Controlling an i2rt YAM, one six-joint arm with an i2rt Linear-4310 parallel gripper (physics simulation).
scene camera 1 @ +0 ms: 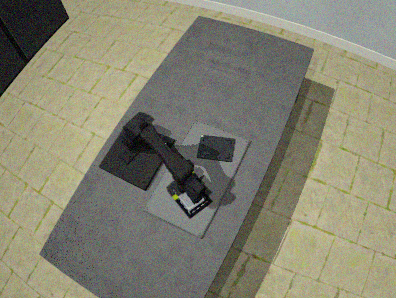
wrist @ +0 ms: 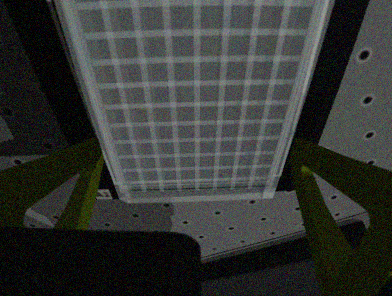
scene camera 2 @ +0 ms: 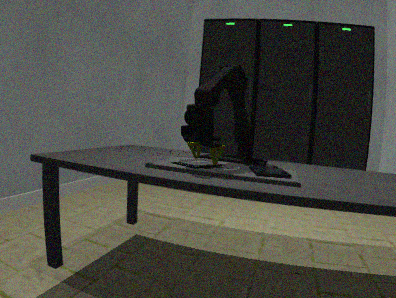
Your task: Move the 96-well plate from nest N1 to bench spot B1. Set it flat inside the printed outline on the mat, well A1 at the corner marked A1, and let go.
Labels:
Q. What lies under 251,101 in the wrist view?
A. A well plate.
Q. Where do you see a black square with white outline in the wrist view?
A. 42,37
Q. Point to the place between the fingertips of my gripper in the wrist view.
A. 196,148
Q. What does my gripper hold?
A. Nothing.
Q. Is my gripper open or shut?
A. Open.

